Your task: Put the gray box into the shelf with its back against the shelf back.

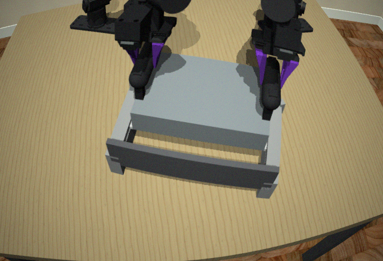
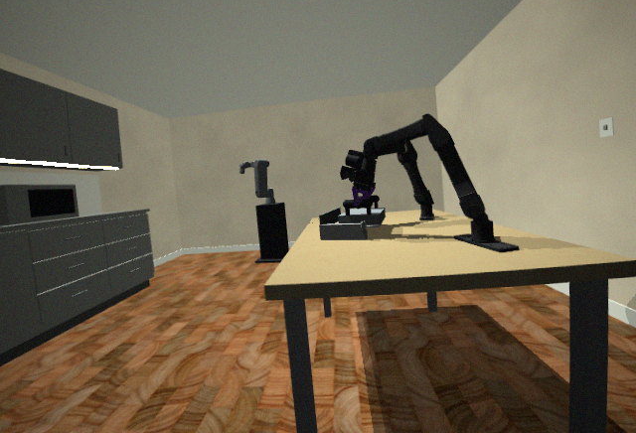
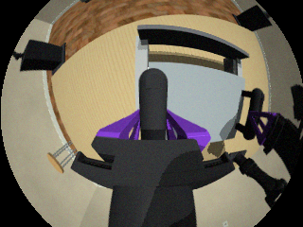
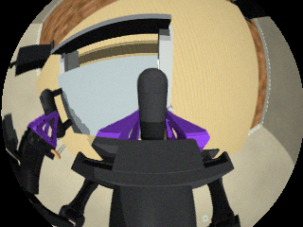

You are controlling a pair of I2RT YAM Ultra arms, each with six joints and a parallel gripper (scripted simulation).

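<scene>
My left gripper is now 3 cm past the gray box, 12 cm to the left of it and 5 cm above it. Also, from my left hand: dark back plate (14 cm ahead, 15 cm to the right, 8 cm below).
The gray box lies 30 mm ahead of my right hand, 120 mm to the left of it and 50 mm below it. Also, from my right hand: dark back plate: 190 mm ahead, 80 mm to the left, 70 mm below.
</scene>
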